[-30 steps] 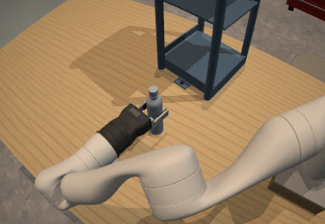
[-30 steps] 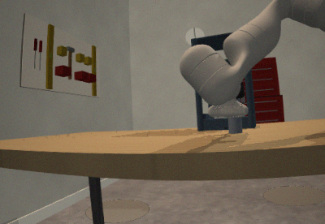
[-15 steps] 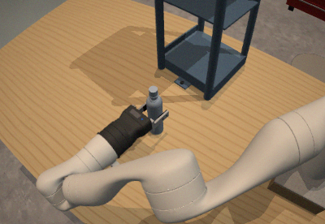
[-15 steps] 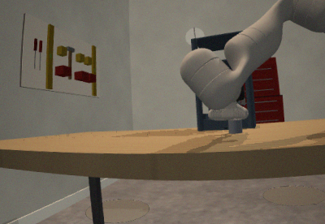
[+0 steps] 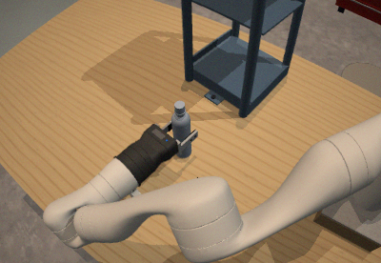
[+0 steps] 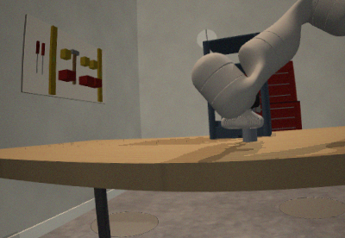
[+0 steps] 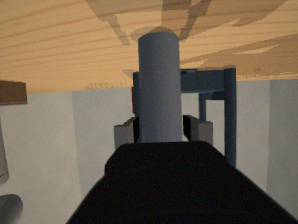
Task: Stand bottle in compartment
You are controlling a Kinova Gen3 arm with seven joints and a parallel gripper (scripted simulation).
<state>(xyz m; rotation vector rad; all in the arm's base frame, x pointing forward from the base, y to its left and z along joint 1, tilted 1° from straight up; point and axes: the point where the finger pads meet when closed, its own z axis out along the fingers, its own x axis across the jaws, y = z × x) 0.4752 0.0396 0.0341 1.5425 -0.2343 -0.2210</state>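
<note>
Now: the grey bottle 30 mm above my hand. From my hand the other things lie so: shelving unit 30 mm behind, 310 mm to the right, 100 mm above.
</note>
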